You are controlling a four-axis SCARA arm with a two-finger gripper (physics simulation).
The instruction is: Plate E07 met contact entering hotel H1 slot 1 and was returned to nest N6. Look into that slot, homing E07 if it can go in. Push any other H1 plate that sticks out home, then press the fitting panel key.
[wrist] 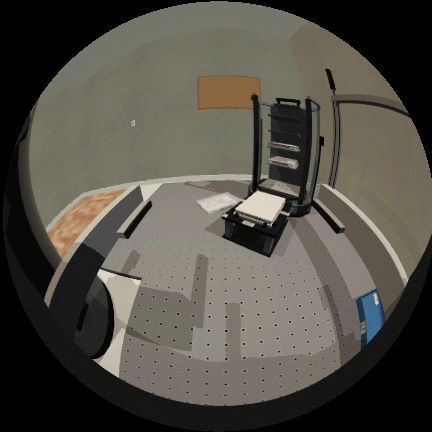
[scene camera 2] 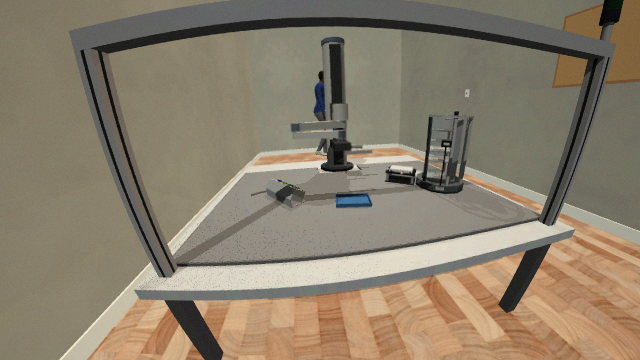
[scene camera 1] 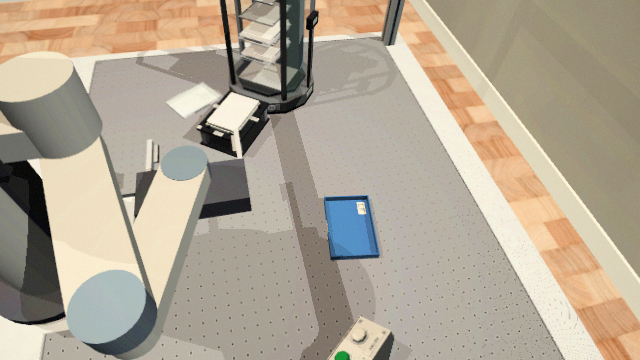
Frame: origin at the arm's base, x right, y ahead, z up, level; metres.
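Where they show: gripper, fingertip midpoint: (wrist: 234,190) (scene camera 2: 366,148) (scene camera 1: 194,137); arm's base at its link origin: (scene camera 2: 337,167) (scene camera 1: 54,264).
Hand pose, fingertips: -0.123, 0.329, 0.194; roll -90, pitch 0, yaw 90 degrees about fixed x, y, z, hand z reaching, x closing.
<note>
Each offset is from my fingertips to the top centre of the thing, as dx, dy, dz. "spot": to the spot under its first point.
My gripper (scene camera 1: 193,142) (wrist: 234,190) is open and empty, fingers wide apart, short of the nest and pointing toward it. In the wrist view a white-topped plate @(-0.186, +0.084, -0.107) (wrist: 261,206) (scene camera 1: 233,112) sits on the black nest @(-0.187, +0.083, -0.112) (wrist: 262,233); its label is not readable. Behind stands the plate hotel @(-0.358, +0.209, +0.213) (wrist: 308,145) (scene camera 1: 283,55) (scene camera 2: 440,187) with black posts. In the wrist view it holds a lower plate @(-0.339, +0.192, -0.026) (wrist: 283,162) and a plate above it @(-0.339, +0.192, +0.027) (wrist: 284,147); slot labels and exact seating depth are too small to tell. The key panel @(+0.475, +0.194, -0.098) (scene camera 1: 372,345) (scene camera 2: 285,193) has a green key @(+0.442, +0.200, -0.107) (scene camera 1: 342,356) and a white knob-like key @(+0.411, +0.239, -0.107) (scene camera 1: 359,335).
A clear lid-like plate @(-0.326, -0.022, -0.167) (scene camera 1: 193,100) (wrist: 218,202) lies on the mat beside the nest and hotel. A blue tray @(+0.163, +0.302, -0.164) (scene camera 1: 352,230) (scene camera 2: 353,201) (wrist: 371,315) lies between the nest and the panel. A thin post with a small black box @(spot: -0.270, +0.301, +0.076) (scene camera 1: 312,20) stands beside the hotel.
</note>
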